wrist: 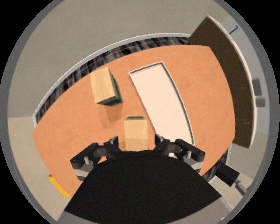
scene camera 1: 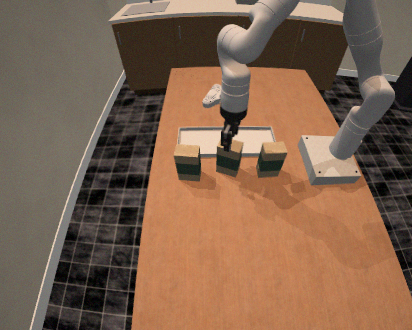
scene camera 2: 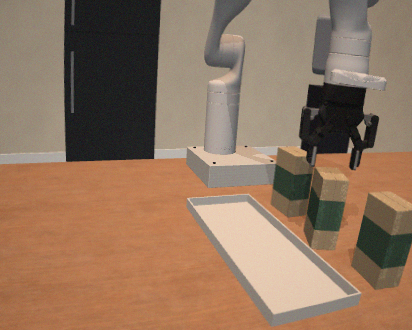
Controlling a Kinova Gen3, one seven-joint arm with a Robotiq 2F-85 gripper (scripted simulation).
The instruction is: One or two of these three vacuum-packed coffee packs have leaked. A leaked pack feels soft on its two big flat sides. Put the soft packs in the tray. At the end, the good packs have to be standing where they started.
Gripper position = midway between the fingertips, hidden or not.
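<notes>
My gripper (scene camera 2: 332,167) is there for me to see, and the wrist view gives me the gripper (wrist: 136,140) too. There's also a white tray (scene camera 2: 288,274); the wrist view shows that tray (wrist: 162,101), and you'd find the tray (scene camera 1: 207,138) in the other scene view as well.
</notes>
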